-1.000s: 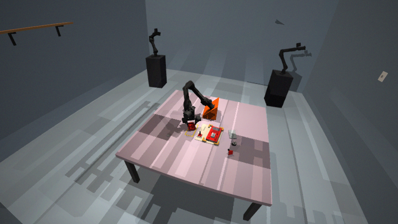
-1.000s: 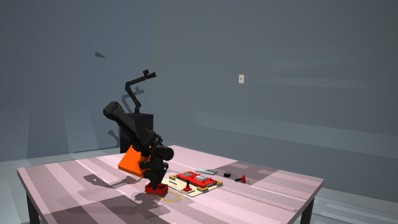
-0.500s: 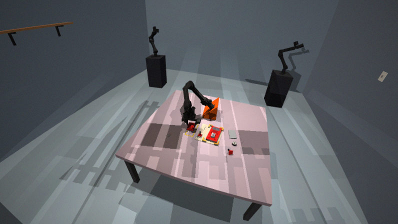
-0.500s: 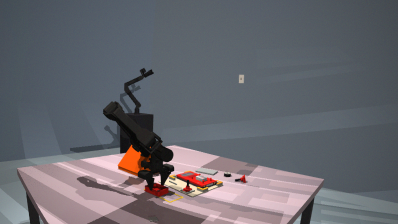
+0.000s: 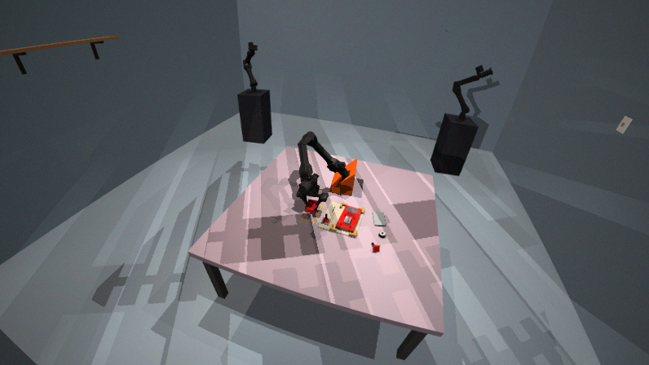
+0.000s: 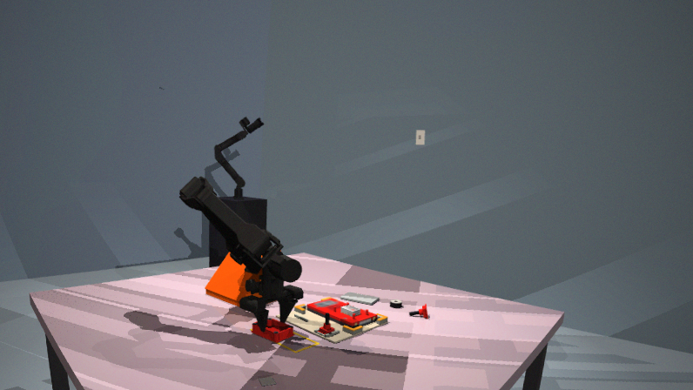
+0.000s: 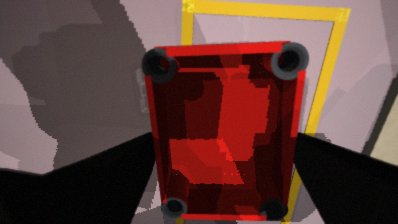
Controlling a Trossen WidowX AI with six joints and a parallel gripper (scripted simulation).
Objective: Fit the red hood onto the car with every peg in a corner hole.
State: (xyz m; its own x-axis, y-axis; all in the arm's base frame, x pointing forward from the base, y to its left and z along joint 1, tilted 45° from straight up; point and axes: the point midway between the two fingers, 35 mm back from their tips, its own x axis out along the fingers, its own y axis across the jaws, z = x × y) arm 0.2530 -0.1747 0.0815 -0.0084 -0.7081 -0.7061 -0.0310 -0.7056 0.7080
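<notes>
Now: gripper tip 1 cm above the red hood. Also, from my gripper tip: grey plate: 1 cm ahead, 43 cm to the left, 2 cm below; then white-and-black wheel: 14 cm ahead, 45 cm to the left, 1 cm below.
</notes>
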